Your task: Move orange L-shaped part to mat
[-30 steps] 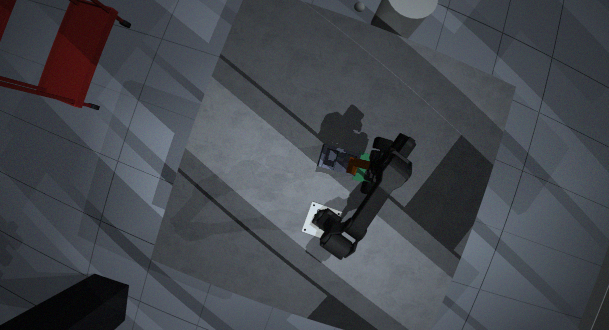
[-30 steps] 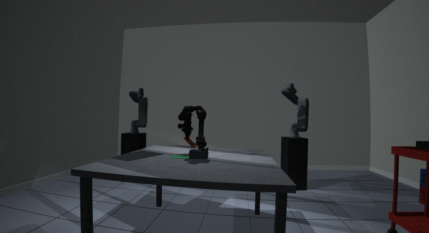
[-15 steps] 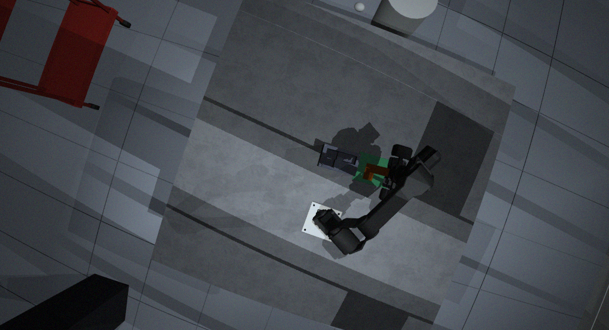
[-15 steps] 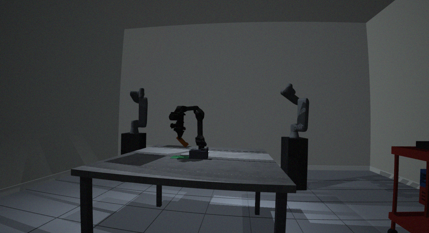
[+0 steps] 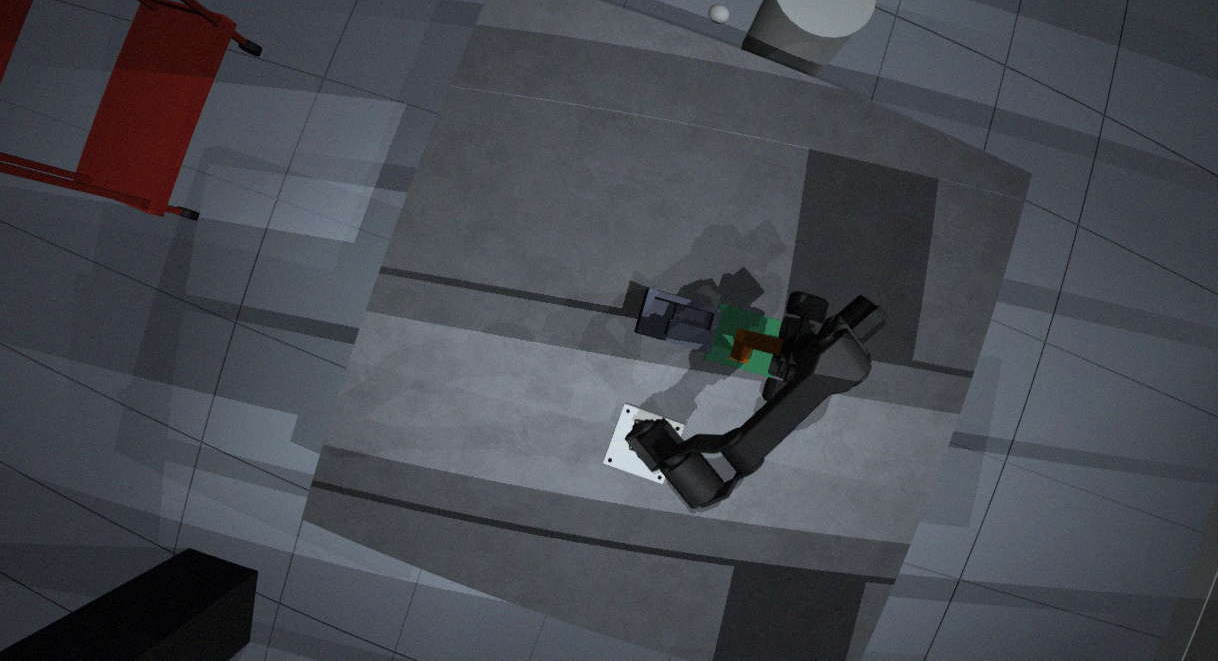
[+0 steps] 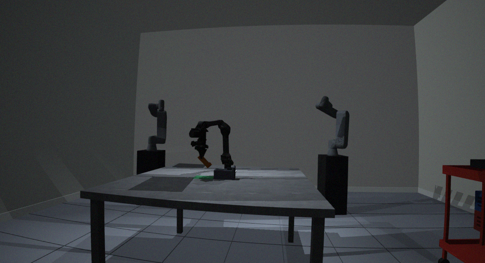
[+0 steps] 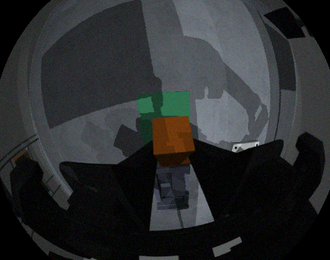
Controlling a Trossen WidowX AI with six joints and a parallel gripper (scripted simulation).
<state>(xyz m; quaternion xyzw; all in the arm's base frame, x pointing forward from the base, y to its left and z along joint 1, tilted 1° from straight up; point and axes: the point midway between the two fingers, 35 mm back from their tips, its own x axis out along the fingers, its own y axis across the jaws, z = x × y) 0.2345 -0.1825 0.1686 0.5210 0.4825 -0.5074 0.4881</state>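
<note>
My gripper tip is 16 cm above the mat and 2 cm to the right of it. Also, from my gripper tip: orange L-shaped part 3 cm to the left, 3 cm below, 1 cm behind.
</note>
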